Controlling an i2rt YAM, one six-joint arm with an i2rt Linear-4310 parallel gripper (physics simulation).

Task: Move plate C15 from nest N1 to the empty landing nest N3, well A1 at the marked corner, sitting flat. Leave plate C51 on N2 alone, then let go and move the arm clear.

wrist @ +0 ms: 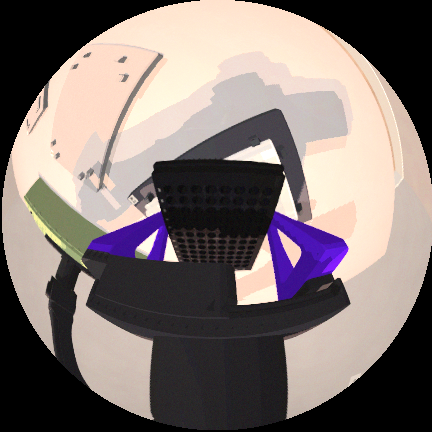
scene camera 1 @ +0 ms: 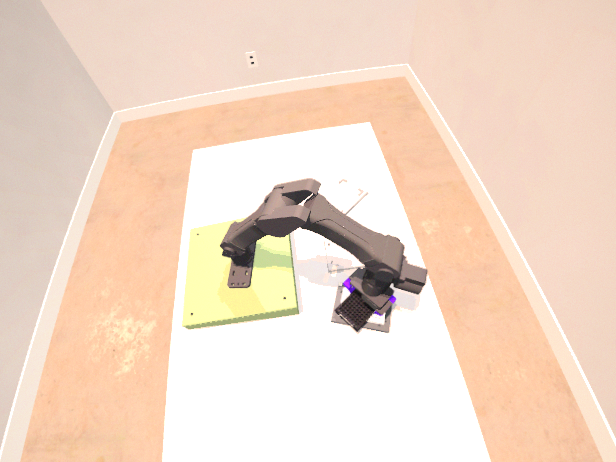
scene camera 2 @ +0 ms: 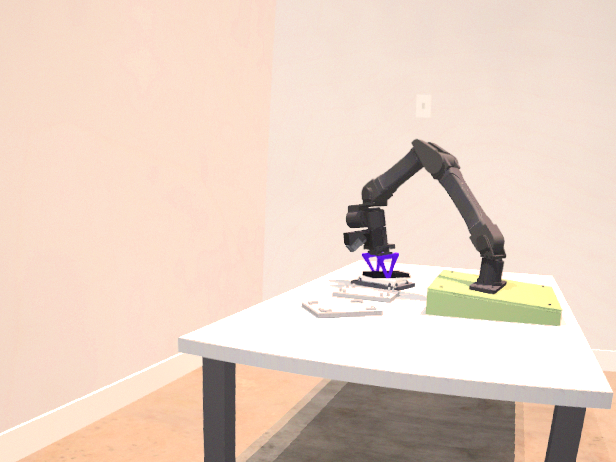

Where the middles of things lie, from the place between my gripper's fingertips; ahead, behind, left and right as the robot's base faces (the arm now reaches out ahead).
Now: the black perforated plate (scene camera 1: 356,312) 10 mm behind my hand, 10 mm to the right of it and 10 mm above it.
